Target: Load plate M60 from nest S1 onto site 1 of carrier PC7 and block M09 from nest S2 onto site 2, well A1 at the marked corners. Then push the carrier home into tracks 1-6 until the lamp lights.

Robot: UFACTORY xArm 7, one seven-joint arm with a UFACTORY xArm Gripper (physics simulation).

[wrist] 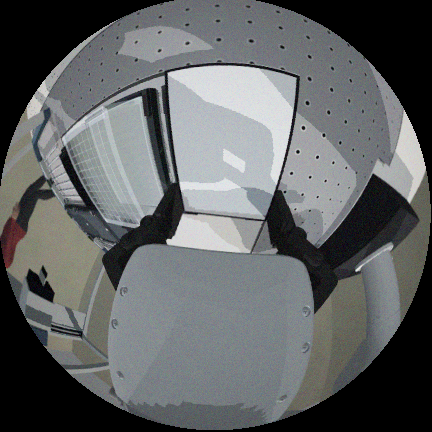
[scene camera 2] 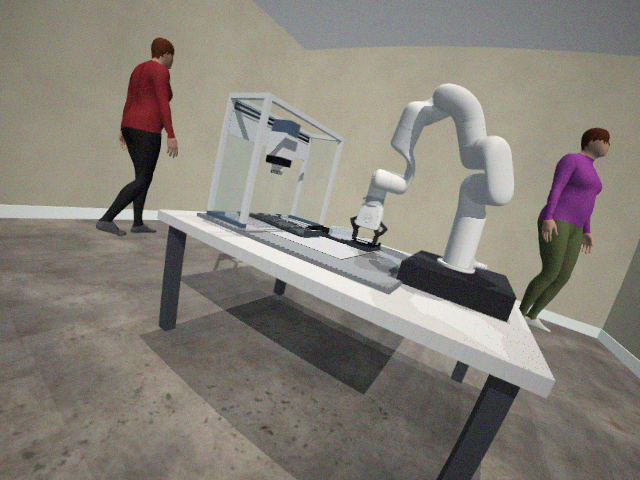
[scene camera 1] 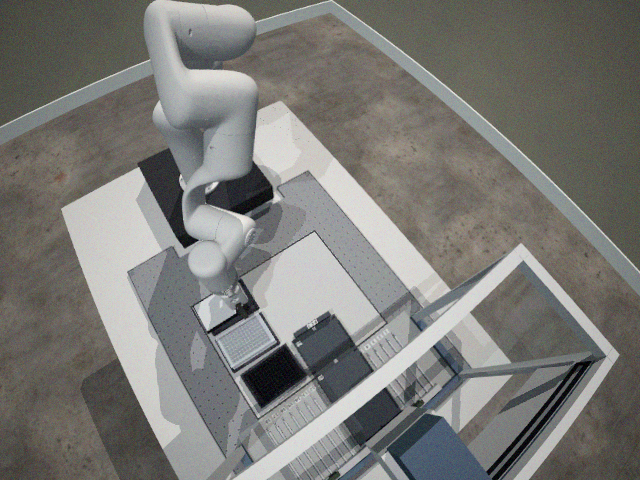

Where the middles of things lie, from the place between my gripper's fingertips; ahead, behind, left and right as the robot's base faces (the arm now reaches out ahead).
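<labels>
Dark carrier [scene camera 1: 337, 364]: 340 mm ahead of my hand, 80 mm to the left of it, 10 mm below it. White well plate [scene camera 1: 251, 337]: my hand is 110 mm short of it, 50 mm to the left of it and 10 mm below it.
</labels>
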